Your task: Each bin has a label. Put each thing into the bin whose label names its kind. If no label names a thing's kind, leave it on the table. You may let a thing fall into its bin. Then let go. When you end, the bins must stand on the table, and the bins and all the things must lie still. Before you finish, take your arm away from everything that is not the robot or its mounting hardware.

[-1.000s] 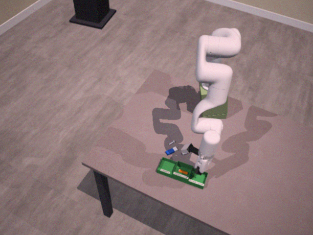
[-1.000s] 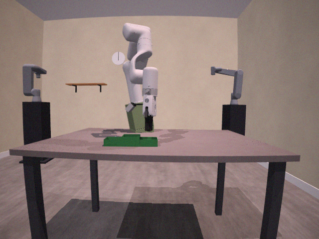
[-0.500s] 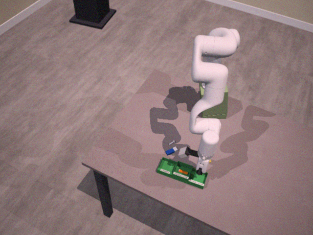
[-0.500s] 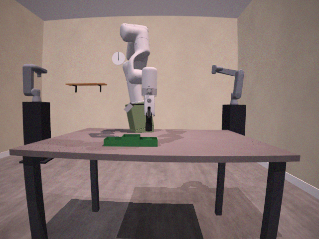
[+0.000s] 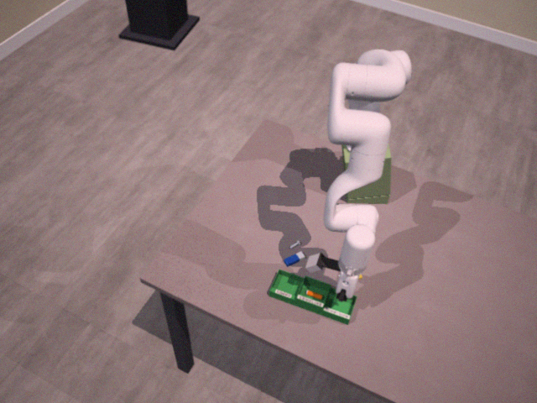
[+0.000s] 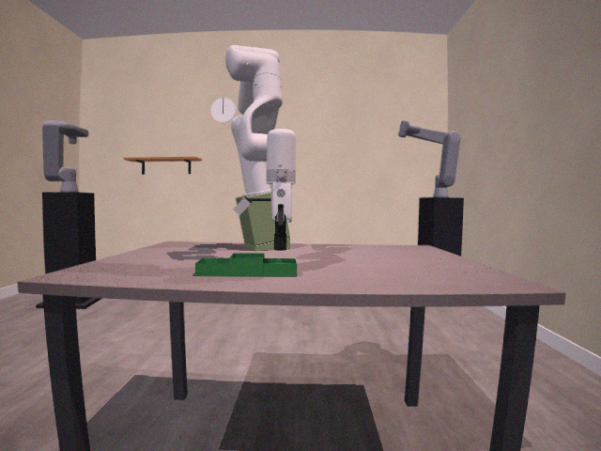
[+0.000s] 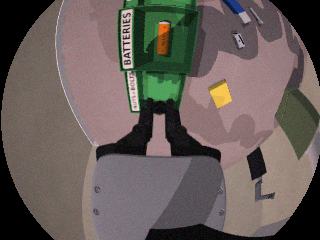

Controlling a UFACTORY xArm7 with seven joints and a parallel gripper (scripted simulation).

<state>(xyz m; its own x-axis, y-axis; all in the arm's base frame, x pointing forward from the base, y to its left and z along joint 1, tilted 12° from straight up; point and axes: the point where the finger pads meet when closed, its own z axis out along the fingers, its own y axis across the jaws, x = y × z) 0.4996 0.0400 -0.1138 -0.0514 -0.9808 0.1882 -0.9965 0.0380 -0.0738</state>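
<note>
The grey metal piece is 17 cm behind my hand, 19 cm to the right of it and 8 cm below it. The rest, counted from my hand: black round piece: 2 cm below; yellow piece: 12 cm behind, 1 cm to the left, 8 cm below; orange thing: 8 cm to the right, 7 cm below.
</note>
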